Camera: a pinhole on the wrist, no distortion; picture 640 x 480 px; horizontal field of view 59.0 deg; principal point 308.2 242.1 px. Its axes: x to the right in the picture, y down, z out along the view. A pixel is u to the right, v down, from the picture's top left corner.
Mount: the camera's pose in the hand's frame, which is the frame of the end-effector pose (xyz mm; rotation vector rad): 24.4 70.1 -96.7 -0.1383 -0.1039 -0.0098
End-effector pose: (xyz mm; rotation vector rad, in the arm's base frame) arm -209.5 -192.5 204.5 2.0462 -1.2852 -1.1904
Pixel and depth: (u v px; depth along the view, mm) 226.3 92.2 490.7
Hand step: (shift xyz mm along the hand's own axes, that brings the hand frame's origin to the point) -98.9 9.3 397.1
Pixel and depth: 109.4 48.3 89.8
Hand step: -16.7 52.1 -7.3
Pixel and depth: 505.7 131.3 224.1
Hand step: 78.5 57.4 138.2
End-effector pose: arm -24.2 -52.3 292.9 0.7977 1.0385 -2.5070
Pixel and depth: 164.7 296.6 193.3
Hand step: -43.9 115.4 86.1
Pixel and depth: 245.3 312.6 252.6
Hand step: -28.9 136.2 144.9
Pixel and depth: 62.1 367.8 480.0
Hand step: -230.8 242.6 339.8
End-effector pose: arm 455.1 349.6 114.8 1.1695 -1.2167 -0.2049
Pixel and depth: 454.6 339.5 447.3
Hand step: 94.9 207.9 345.4
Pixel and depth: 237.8 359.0 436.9
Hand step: -73.0 220.0 315.6
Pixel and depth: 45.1 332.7 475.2
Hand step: -243.0 211.7 338.0
